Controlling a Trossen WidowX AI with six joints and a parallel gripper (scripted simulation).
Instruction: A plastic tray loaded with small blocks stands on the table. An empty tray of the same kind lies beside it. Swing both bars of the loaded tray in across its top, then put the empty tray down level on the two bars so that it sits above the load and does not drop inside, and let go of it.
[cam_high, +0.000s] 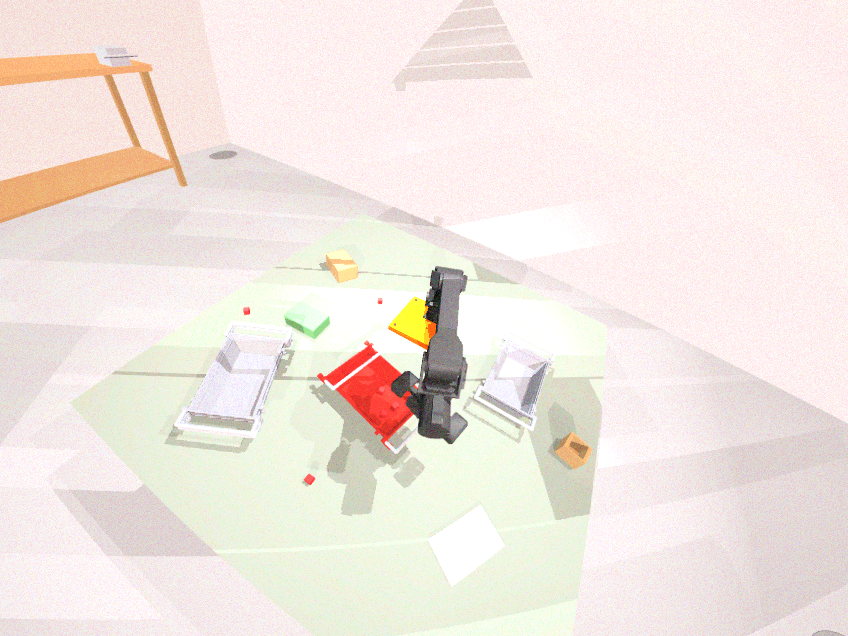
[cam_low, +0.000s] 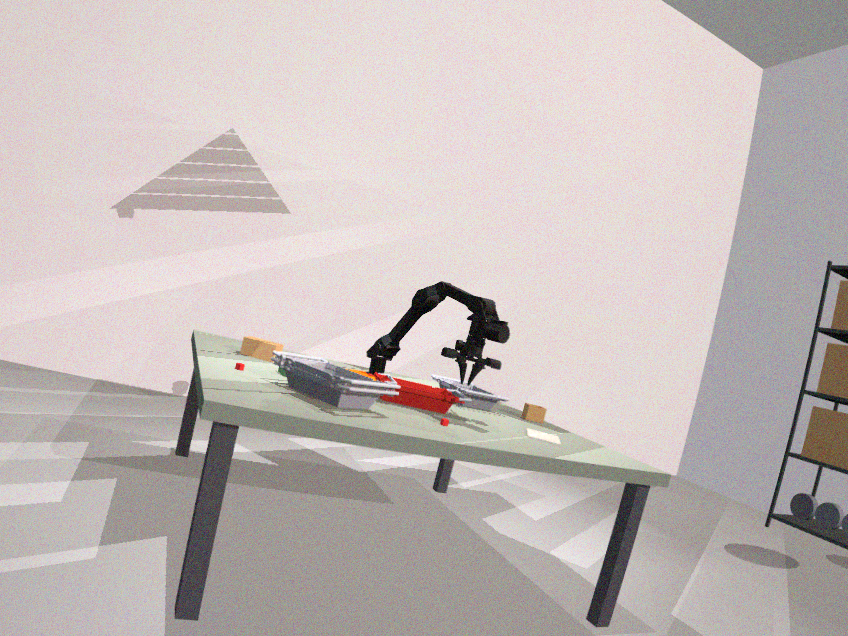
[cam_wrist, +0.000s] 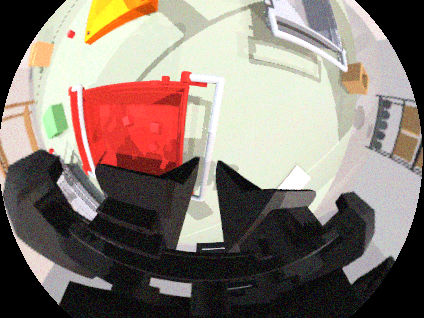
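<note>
The grey tray is 32 cm behind my gripper tip, 18 cm to the left of it and 5 cm below it. The rest, counted from my gripper tip: white sheet (16 cm ahead, 23 cm to the left, 9 cm below); then tan box (19 cm behind, 41 cm to the left, 8 cm below); then red block (5 cm behind, 15 cm to the right, 8 cm below).
</note>
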